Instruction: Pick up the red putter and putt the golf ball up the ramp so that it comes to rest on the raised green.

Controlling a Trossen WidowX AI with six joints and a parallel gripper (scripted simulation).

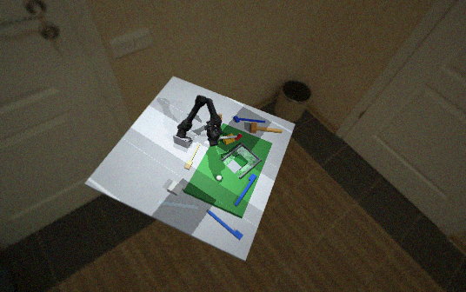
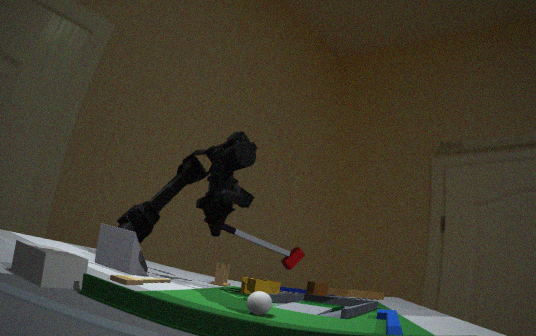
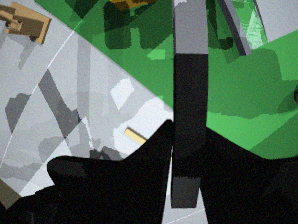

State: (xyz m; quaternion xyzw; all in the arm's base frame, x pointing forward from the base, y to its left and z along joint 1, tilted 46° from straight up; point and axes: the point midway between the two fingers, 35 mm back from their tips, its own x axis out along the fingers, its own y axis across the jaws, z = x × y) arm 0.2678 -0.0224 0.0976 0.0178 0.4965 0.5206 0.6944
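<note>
Right now my gripper tip is 80 mm short of the red putter and 90 mm to the right of it. Also, from my gripper tip: yellow block: 80 mm ahead, 160 mm to the left, 120 mm below; white golf ball: 190 mm ahead, 200 mm to the right, 120 mm below; green mat: 220 mm ahead, 40 mm to the right, 140 mm below.
</note>
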